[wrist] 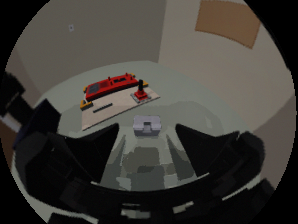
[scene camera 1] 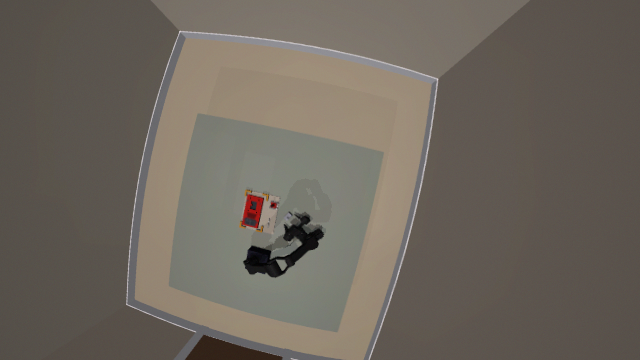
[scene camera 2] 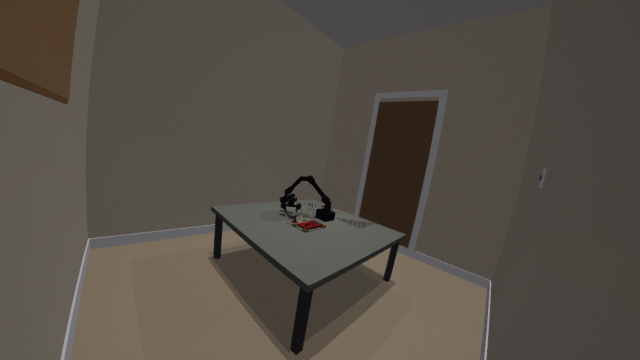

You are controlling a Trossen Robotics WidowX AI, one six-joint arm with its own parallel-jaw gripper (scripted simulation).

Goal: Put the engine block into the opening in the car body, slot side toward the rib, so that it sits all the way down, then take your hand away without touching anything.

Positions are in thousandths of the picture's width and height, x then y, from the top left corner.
Note:
The gripper (wrist: 498,565) is open, holding nothing. Further things: a red car body (wrist: 357,391).

